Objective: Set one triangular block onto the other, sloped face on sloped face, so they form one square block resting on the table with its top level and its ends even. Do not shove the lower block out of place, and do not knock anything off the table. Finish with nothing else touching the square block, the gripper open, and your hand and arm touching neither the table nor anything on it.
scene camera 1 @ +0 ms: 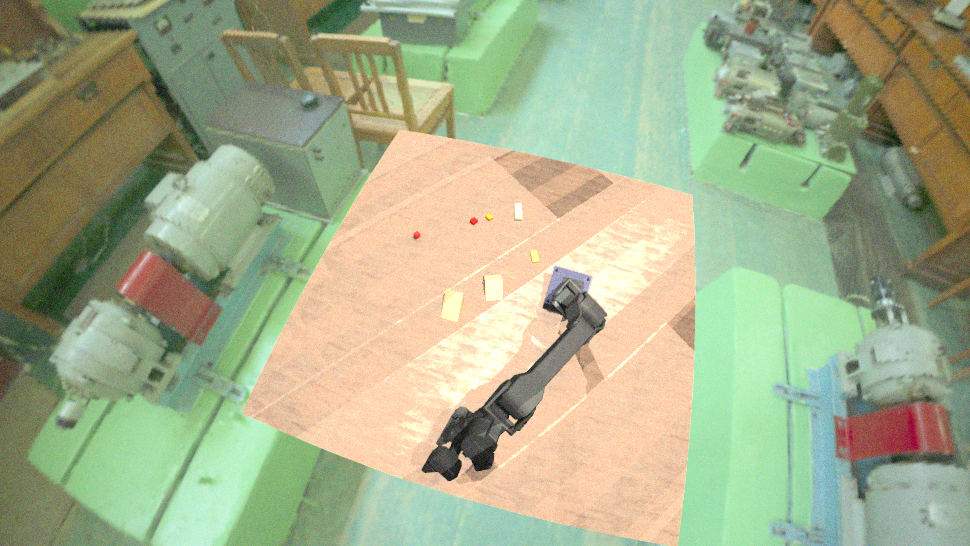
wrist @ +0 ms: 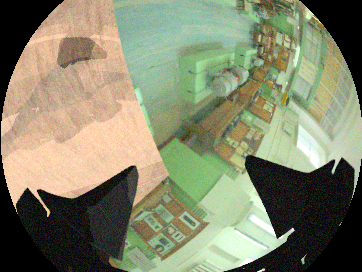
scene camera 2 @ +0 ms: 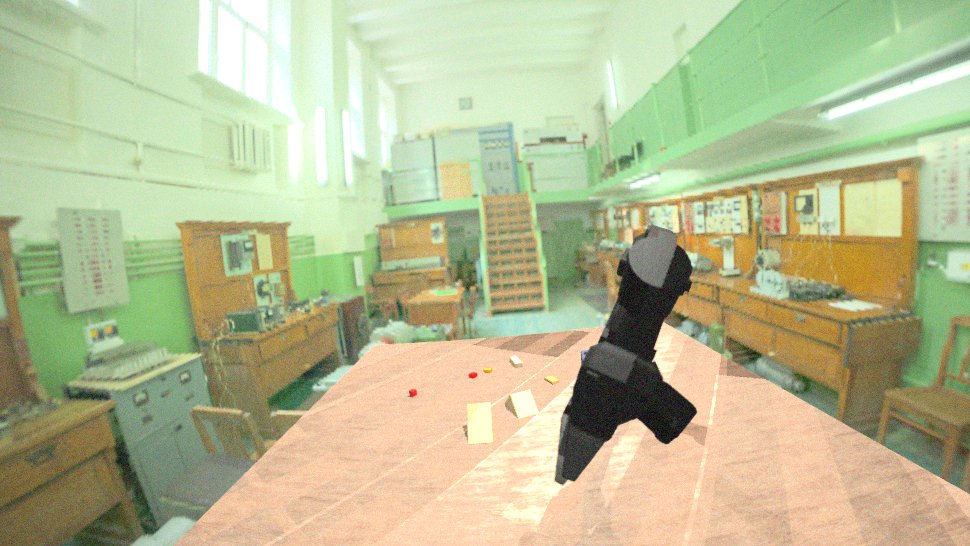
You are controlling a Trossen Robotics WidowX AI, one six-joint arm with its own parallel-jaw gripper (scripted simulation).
my gripper: scene camera 1; wrist 194,167; scene camera 2
same spot on my gripper: (scene camera 1: 443,439) = (scene camera 2: 563,459)
